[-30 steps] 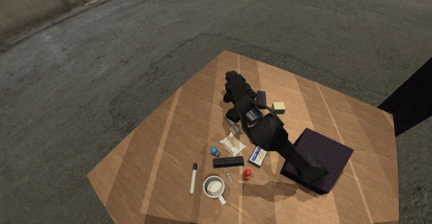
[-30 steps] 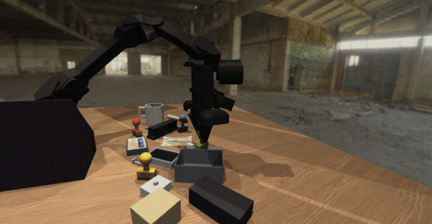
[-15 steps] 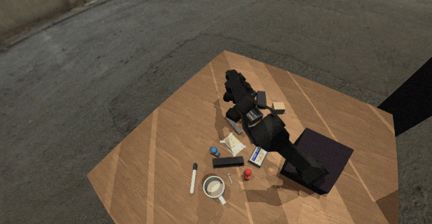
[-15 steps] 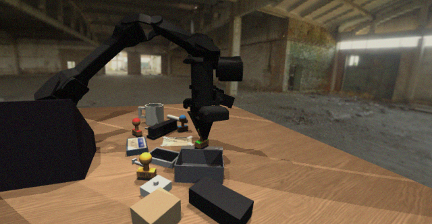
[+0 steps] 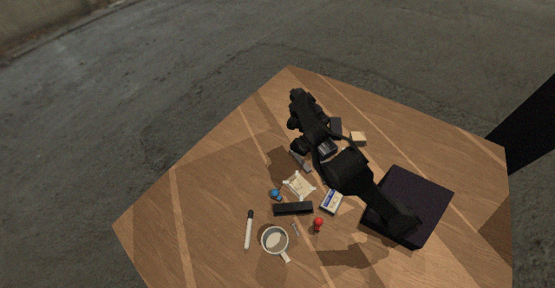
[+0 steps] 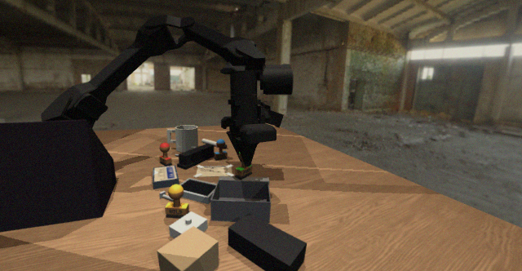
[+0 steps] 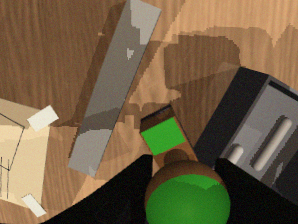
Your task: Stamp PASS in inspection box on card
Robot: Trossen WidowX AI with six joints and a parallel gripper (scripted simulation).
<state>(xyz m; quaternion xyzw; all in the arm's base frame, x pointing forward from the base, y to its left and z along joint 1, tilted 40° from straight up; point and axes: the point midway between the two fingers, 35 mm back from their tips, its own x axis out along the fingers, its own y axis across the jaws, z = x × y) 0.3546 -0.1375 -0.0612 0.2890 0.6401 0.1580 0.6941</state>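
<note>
Right now my gripper tip is 100 mm past the ink pad, 50 mm to the right of it and 70 mm above it. The rest, counted from my gripper tip: grey box (40 mm behind, 60 mm to the right, 60 mm below); flat grey bar (20 mm ahead, 40 mm to the left, 70 mm below); green-knobbed stamp (10 mm below).
</note>
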